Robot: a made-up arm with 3 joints. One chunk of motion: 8 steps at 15 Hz.
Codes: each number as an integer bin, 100 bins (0 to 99) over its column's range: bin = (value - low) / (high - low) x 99, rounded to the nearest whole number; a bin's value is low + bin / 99 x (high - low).
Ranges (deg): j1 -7..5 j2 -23..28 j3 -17..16
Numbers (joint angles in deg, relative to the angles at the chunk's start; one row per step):
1: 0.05 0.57 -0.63
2: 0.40 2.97 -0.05
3: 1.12 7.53 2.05
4: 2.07 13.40 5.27
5: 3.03 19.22 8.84
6: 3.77 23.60 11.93
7: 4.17 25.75 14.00
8: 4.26 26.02 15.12
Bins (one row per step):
1: 58 46 49
2: 61 50 51
3: 67 59 57
4: 75 71 67
5: 83 82 78
6: 89 90 87
7: 92 95 93
8: 93 95 96

